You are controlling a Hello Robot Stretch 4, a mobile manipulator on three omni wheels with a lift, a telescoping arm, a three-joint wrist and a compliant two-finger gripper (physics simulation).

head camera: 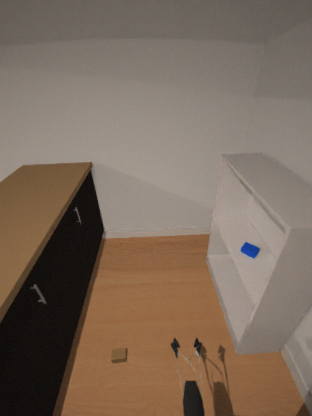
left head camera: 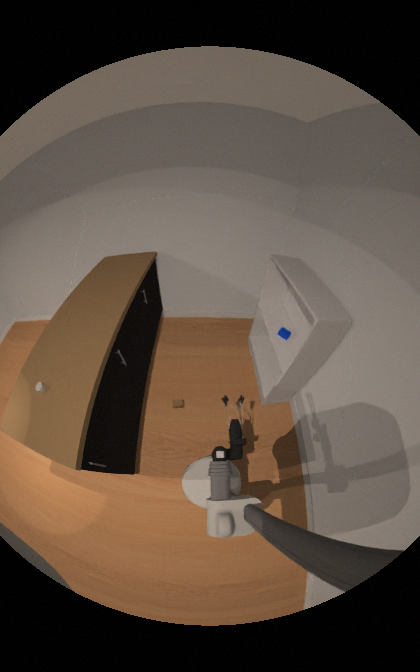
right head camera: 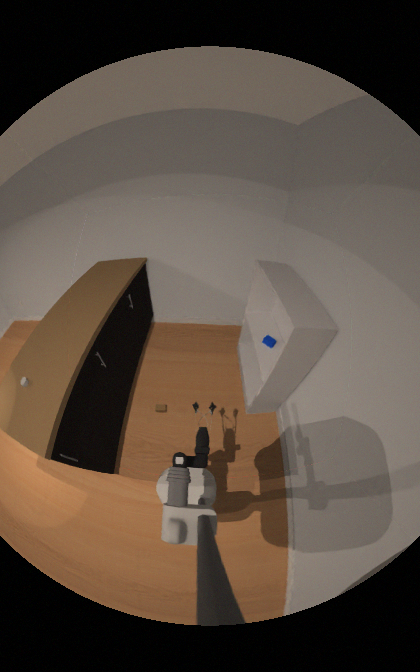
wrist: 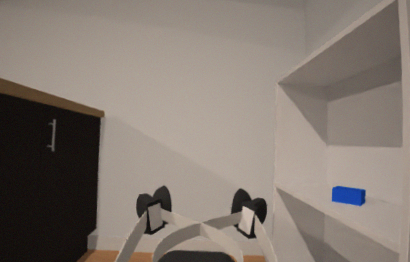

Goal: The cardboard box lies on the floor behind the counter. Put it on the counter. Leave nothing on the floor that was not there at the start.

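Places are measured from the robot's base along level axes (x ahead, y left, z up), in metres.
Pixels of known places: gripper, between the fingertips: (head camera: pixel 185 338) (wrist: pixel 201 202).
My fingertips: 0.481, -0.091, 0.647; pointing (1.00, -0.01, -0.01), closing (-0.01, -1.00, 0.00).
For each thing: its top centre in the pictures, then the offset to it from my fingertips, as dx, dy, dz.
- small brown cardboard box, centre of its top: (head camera: pixel 118 353) +0.193, +0.374, -0.624
- blue block, centre of its top: (wrist: pixel 348 188) (head camera: pixel 250 247) +0.560, -0.494, -0.081
The small brown cardboard box (head camera: pixel 119 355) (left head camera: pixel 178 403) (right head camera: pixel 161 408) lies on the floor between the counter and the white shelf unit; it does not show in the wrist view. The counter (head camera: pixel 42 200) (left head camera: pixel 95 320) (right head camera: pixel 75 320) (wrist: pixel 50 102) has a wood-coloured top and black fronts with handles, at the left. My gripper (head camera: pixel 186 346) (left head camera: pixel 233 400) (right head camera: pixel 204 407) (wrist: pixel 201 202) is open and empty, its fingers pointing forward. In the head view it appears to the right of the box, apart from it and above the floor.
A white shelf unit (head camera: pixel 267 175) (left head camera: pixel 332 322) (right head camera: pixel 315 327) (wrist: pixel 278 135) stands at the right, with a blue block (head camera: pixel 250 250) (left head camera: pixel 284 333) (right head camera: pixel 269 341) (wrist: pixel 348 195) on its shelf. A small white object (left head camera: pixel 40 387) (right head camera: pixel 24 381) stands on the counter's near part. A wall closes off the far end.
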